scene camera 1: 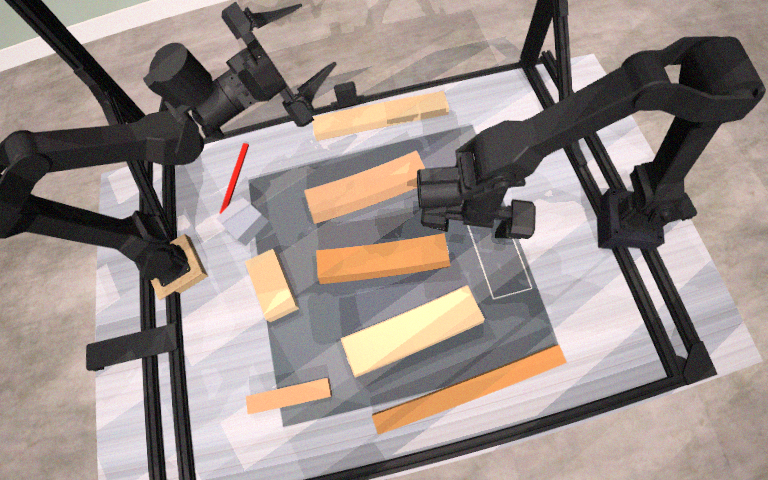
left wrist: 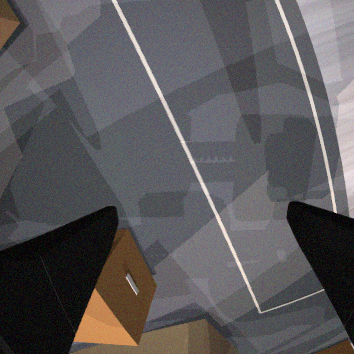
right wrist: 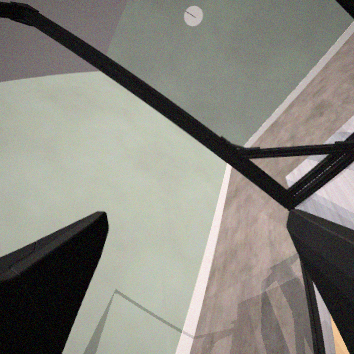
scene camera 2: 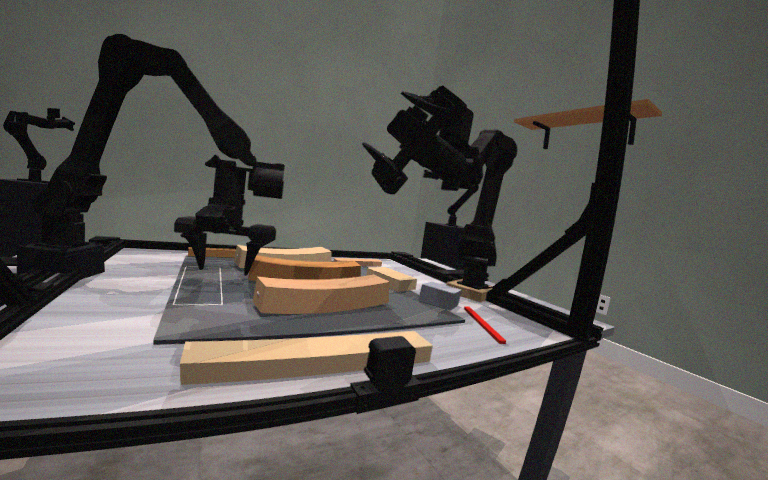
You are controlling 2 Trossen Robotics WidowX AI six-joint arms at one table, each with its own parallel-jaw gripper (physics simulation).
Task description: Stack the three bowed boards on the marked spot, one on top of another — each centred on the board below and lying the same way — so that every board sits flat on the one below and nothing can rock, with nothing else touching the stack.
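Places are measured from the left arm's base along level axes (x ahead, y left, z up), in metres.
Where they show: left gripper, fingertip midpoint: (scene camera 1: 471, 232) (left wrist: 202, 212) (scene camera 2: 223, 272); right gripper, fingertip midpoint: (scene camera 1: 319, 34) (right wrist: 198, 219) (scene camera 2: 382, 119); left arm's base, link origin: (scene camera 1: 636, 215) (scene camera 2: 62, 244); right arm's base, link origin: (scene camera 1: 171, 265) (scene camera 2: 472, 285).
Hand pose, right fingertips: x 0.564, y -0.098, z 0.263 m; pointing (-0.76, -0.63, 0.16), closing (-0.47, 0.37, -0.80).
Note:
Things, the pixels of their top centre, and the offset from my right fingertips. Level surfaces: height alone.
- dark mat, surface height: 0.315 m down
- long pale bar, top centre: (scene camera 2: 318, 346) (right wrist: 347, 325) (scene camera 1: 379, 111) 0.050 m back, 0.104 m right, 0.297 m down
- long orange bar, top centre: (scene camera 1: 471, 389) 0.286 m back, 0.437 m left, 0.292 m down
- pale block, top centre: (scene camera 1: 269, 283) (scene camera 2: 391, 273) 0.093 m ahead, 0.306 m left, 0.288 m down
- grey block, top centre: (scene camera 1: 238, 215) (scene camera 2: 442, 285) 0.186 m ahead, 0.184 m left, 0.276 m down
- short orange strip, top centre: (scene camera 1: 287, 396) (scene camera 2: 358, 259) 0.019 m ahead, 0.495 m left, 0.299 m down
- red stick, top centre: (scene camera 2: 482, 321) (scene camera 1: 234, 177) 0.244 m ahead, 0.081 m left, 0.315 m down
Three bowed boards lie apart on the dark mat (scene camera 1: 529, 325) (scene camera 2: 186, 331): a salmon one (scene camera 1: 365, 189) (scene camera 2: 322, 295), an orange one (scene camera 1: 382, 259) (scene camera 2: 311, 268) (left wrist: 120, 265) and a pale yellow one (scene camera 1: 412, 331) (scene camera 2: 288, 253). In scene camera 2 their tops dip in the middle. The white outline (scene camera 1: 512, 293) (scene camera 2: 198, 305) (left wrist: 184, 144) of the marked spot has no board on it. My left gripper (scene camera 1: 471, 227) (scene camera 2: 224, 269) (left wrist: 202, 212) is open, fingers down, low over the outline and near the orange board's end. My right gripper (scene camera 1: 317, 35) (scene camera 2: 383, 118) (right wrist: 198, 219) is open, raised far from the boards.
A long pale bar (scene camera 1: 362, 120) (scene camera 2: 271, 361) and a long orange bar (scene camera 1: 470, 390) lie beyond opposite mat edges. A pale block (scene camera 1: 271, 285) (scene camera 2: 393, 278), a grey block (scene camera 1: 243, 221) (scene camera 2: 440, 295), a short orange strip (scene camera 1: 288, 396) and a red stick (scene camera 1: 235, 178) (scene camera 2: 484, 325) lie at scene camera 1's left.

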